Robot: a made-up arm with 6 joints. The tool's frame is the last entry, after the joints. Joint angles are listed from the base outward. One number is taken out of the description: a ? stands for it. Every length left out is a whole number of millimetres.
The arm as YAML. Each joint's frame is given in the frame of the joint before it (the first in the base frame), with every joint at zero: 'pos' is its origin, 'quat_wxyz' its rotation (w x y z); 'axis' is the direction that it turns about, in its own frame. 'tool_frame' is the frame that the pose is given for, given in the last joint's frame.
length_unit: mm
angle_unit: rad
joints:
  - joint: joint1
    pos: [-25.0, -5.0, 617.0]
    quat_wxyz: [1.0, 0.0, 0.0, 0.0]
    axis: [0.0, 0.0, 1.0]
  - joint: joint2
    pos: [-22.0, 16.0, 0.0]
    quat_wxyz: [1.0, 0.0, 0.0, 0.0]
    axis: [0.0, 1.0, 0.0]
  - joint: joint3
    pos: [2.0, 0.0, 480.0]
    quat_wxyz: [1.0, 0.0, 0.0, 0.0]
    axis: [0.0, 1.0, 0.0]
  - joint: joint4
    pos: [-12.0, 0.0, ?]
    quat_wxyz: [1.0, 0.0, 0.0, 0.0]
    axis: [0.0, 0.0, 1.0]
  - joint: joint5
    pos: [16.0, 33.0, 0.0]
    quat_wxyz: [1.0, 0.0, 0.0, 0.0]
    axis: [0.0, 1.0, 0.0]
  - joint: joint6
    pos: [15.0, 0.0, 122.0]
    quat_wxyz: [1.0, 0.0, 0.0, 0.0]
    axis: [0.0, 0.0, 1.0]
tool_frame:
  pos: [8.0, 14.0, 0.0]
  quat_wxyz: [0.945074, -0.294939, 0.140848, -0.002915]
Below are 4 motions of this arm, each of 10 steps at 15 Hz.
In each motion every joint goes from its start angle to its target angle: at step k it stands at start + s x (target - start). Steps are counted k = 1, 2, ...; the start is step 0. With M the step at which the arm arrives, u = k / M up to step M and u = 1 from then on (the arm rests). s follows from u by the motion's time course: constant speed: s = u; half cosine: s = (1 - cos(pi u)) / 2; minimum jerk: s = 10 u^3 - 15 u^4 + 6 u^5.
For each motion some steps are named. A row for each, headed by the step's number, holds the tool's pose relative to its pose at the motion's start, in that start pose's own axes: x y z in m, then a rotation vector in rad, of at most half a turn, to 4 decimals.
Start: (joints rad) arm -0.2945 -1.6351 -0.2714 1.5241 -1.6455 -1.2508
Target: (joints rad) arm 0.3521 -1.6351 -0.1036 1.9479 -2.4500 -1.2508
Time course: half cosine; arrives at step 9
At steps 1, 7, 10:
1: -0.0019 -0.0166 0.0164 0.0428 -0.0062 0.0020
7: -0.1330 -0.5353 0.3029 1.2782 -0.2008 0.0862
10: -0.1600 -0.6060 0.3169 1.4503 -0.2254 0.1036

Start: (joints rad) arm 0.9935 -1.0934 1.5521 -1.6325 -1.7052 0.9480
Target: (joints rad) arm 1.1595 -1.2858 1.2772 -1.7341 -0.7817 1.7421
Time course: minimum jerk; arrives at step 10
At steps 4, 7, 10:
4: -0.0709 -0.0282 -0.0712 0.2113 0.0221 0.2148
7: -0.2091 -0.0263 -0.2086 0.6707 -0.1405 0.4497
10: -0.2567 -0.0103 -0.2547 0.8266 -0.2443 0.4825

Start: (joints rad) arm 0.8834 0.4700 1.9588 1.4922 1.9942 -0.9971
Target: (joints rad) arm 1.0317 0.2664 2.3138 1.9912 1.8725 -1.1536
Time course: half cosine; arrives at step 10
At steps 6, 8, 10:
6: 0.0445 -0.0457 0.0658 -0.0583 -0.1414 -0.2457
8: 0.0672 -0.0604 0.0862 -0.0675 -0.2090 -0.3308
10: 0.0768 -0.0655 0.0933 -0.0689 -0.2365 -0.3619

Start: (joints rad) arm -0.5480 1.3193 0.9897 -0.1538 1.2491 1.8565
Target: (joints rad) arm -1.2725 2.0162 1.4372 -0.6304 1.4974 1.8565
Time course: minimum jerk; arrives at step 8
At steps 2, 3, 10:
2: -0.0817 -0.0670 0.0605 0.1344 -0.0675 0.0361
3: -0.1963 -0.2011 0.1362 0.3663 -0.1486 0.0929
10: -0.2845 -0.8414 0.1573 1.3474 -0.0304 0.2165

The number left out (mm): 644.0
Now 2 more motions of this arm.
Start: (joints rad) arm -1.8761 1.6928 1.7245 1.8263 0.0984 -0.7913
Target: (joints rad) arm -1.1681 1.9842 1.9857 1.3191 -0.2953 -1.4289
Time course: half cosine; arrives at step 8
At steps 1, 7, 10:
1: 0.0137 -0.0162 0.0029 0.0522 0.0326 -0.0452
7: 0.1409 -0.3703 -0.1756 1.2985 0.9362 -1.0583
10: 0.1379 -0.3789 -0.1898 1.3501 0.9781 -1.0927

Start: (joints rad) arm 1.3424 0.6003 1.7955 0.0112 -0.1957 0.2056
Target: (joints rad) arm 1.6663 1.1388 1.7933 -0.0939 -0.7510 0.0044
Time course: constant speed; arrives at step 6
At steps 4, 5, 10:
4: 0.2514 0.0190 0.1721 -0.1177 0.2075 -0.2997
5: 0.3232 0.0248 0.1968 -0.1555 0.2543 -0.3746
10: 0.3968 0.0297 0.2133 -0.1963 0.2986 -0.4486

